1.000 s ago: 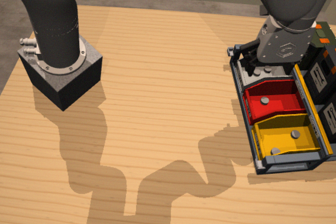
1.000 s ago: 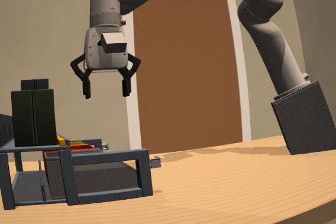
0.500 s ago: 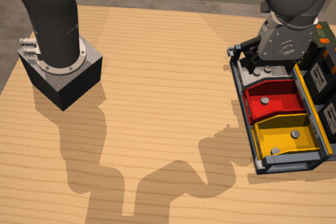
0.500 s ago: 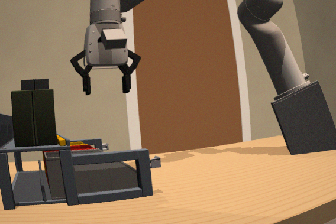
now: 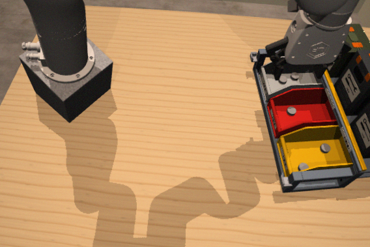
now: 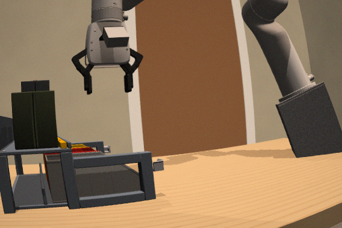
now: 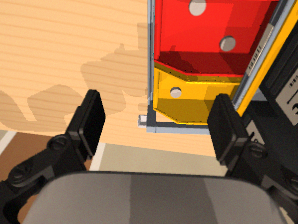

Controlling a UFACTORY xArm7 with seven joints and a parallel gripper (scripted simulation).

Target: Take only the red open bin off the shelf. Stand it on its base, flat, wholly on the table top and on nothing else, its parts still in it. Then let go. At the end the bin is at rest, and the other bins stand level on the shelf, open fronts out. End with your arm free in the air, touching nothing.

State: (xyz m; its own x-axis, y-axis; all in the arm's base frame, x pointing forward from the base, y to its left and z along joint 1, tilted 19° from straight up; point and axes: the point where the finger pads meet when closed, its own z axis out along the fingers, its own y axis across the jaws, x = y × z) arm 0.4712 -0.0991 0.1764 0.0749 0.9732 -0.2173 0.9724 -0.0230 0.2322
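My hand is 170 mm above the red open bin, 80 mm short of it and 10 mm to the left of it. From my hand the other things lie so: dark box 190 mm ahead, 100 mm to the left, 60 mm below; then yellow open bin 170 mm below, 120 mm to the right, 70 mm ahead.
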